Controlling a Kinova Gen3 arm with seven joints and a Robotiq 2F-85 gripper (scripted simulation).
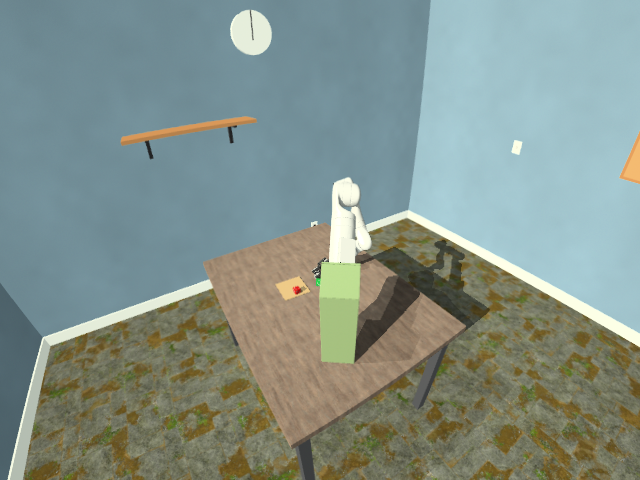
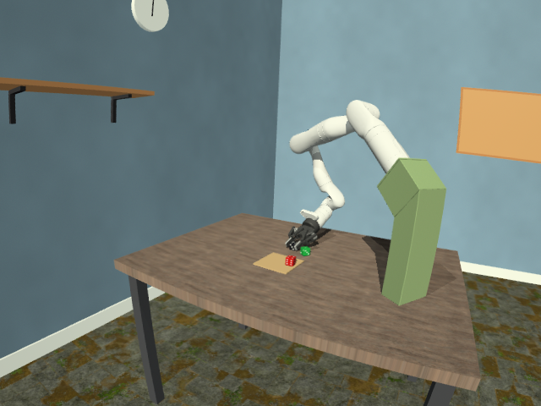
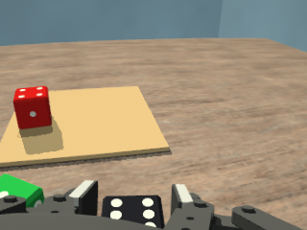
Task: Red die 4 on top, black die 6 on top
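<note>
My gripper is now 10 mm to the left of the black die and 10 mm above it. The rest, counted from my hand: tan mat: 150 mm to the left, 20 mm below, 10 mm behind; green die: 60 mm behind, 20 mm to the left, 10 mm below; red die: 150 mm to the left, 60 mm behind, 10 mm below.
</note>
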